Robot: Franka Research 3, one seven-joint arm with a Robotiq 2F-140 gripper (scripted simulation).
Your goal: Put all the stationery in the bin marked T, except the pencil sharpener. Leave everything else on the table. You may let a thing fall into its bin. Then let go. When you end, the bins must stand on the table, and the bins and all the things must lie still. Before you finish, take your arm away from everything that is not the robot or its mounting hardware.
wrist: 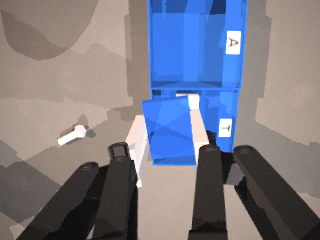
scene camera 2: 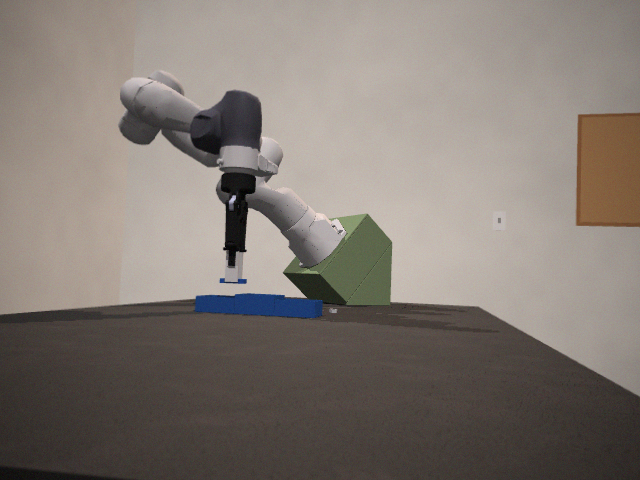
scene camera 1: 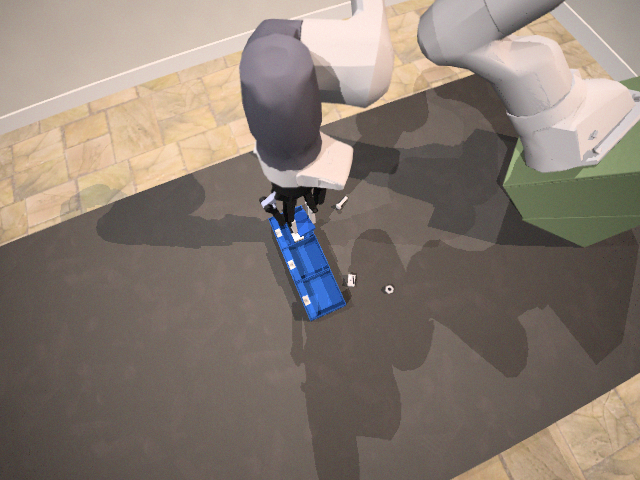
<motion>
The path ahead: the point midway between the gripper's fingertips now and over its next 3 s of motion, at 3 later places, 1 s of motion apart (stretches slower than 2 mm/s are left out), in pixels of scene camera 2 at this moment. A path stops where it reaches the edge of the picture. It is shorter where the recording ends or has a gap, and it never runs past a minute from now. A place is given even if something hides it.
My gripper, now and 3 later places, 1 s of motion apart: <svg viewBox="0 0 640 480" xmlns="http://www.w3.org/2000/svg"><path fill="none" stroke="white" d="M233 281L224 282L223 294L223 295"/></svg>
</motion>
